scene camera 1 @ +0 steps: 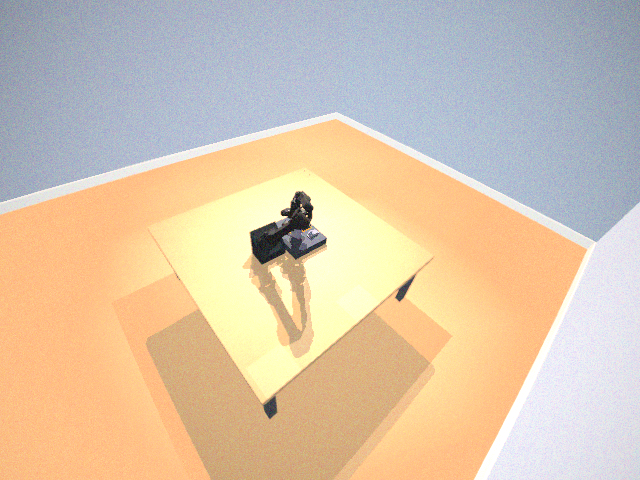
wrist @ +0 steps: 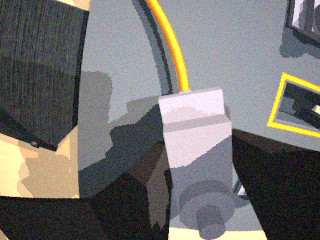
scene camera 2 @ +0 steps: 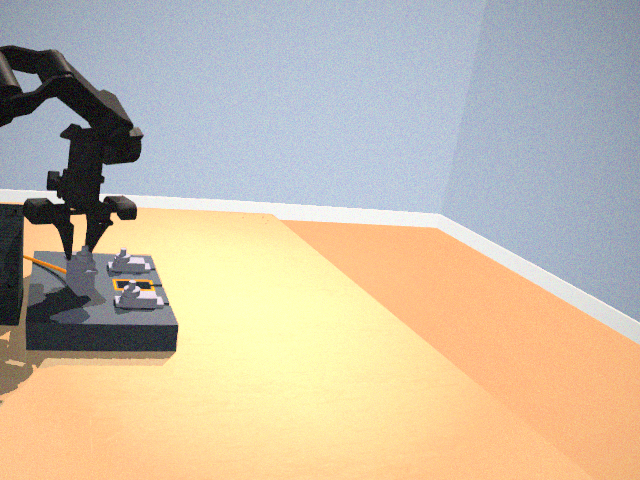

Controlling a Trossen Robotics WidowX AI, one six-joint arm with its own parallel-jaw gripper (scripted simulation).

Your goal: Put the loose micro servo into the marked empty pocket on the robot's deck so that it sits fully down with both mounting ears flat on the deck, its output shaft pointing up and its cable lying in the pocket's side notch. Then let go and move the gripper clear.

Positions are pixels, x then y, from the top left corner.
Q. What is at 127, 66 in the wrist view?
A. A dark deck.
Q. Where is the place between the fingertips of my gripper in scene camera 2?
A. At 77, 259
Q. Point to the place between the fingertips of my gripper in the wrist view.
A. At 197, 144
